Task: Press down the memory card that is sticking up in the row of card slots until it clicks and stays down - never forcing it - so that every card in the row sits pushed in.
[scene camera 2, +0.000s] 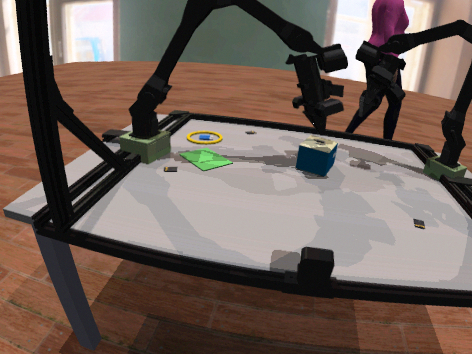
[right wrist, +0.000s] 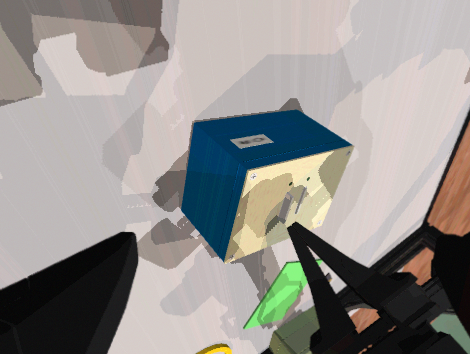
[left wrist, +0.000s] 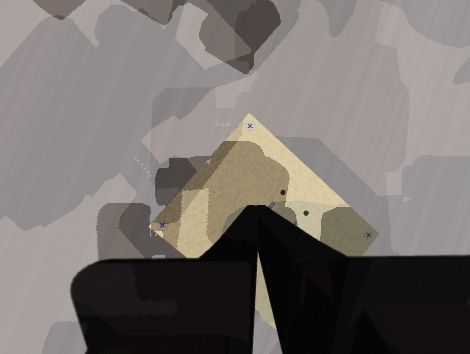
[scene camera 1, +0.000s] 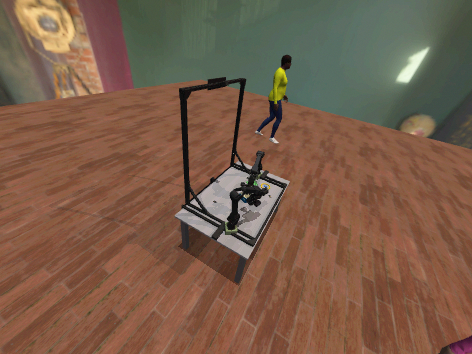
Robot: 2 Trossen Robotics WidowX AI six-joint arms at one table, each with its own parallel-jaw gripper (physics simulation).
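Frame: origin at the left arm's base, x ahead, y left, z up, level; metres.
Seen in the pictures: left gripper, fingertip midpoint: (scene camera 2: 322, 134) (right wrist: 291, 225) (left wrist: 255, 214); right gripper, fingertip midpoint: (scene camera 2: 362, 110) (right wrist: 285, 247); left arm's base, origin of the base link: (scene camera 2: 144, 134); right arm's base, origin of the base link: (scene camera 2: 447, 162) (scene camera 1: 231, 226).
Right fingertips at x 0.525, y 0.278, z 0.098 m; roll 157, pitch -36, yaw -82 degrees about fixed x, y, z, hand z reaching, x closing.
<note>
Pixels of each thing's top centre, then the offset from my right fingertips to it. "*": a spot on its surface instead. Level surfaces: height alone.
- blue box, middle of its top: (right wrist: 290, 201) (scene camera 2: 319, 143) dy -0.108, dx -0.097, dz -0.090 m
- cream top, its level: dz -0.088 m
- grey card, middle of its top: (right wrist: 288, 211) dy -0.099, dx -0.097, dz -0.082 m
- green sheet, middle of its top: (right wrist: 284, 294) (scene camera 2: 205, 158) dy -0.224, dx -0.368, dz -0.152 m
- yellow ring, middle of its top: (scene camera 2: 204, 136) dy -0.083, dx -0.449, dz -0.149 m
- small blue item, surface spot: (scene camera 2: 205, 137) * dy -0.092, dx -0.441, dz -0.148 m
The blue box (scene camera 2: 316, 159) (right wrist: 210, 190) has a cream top (left wrist: 250, 170) with two card slots. In the right wrist view one grey card (right wrist: 286, 207) stands up from its slot; the other card (right wrist: 301, 200) shows as a thin low strip. In the left wrist view the fingers partly hide both. My left gripper (scene camera 2: 320, 128) (left wrist: 255, 214) (right wrist: 291, 225) is shut and empty, pointing down with its tips close by the raised card; contact cannot be told. My right gripper (scene camera 1: 256, 202) (scene camera 2: 382, 100) is open and empty, up to the side of the box in scene camera 2.
A green sheet (scene camera 2: 206, 160) (right wrist: 282, 295) and a yellow ring (scene camera 2: 204, 143) around a small blue item (scene camera 2: 205, 137) lie left of the box in scene camera 2. Small dark cards (scene camera 2: 170, 169) (scene camera 2: 419, 223) lie on the table. A black frame post (scene camera 2: 37, 100) stands at the left.
</note>
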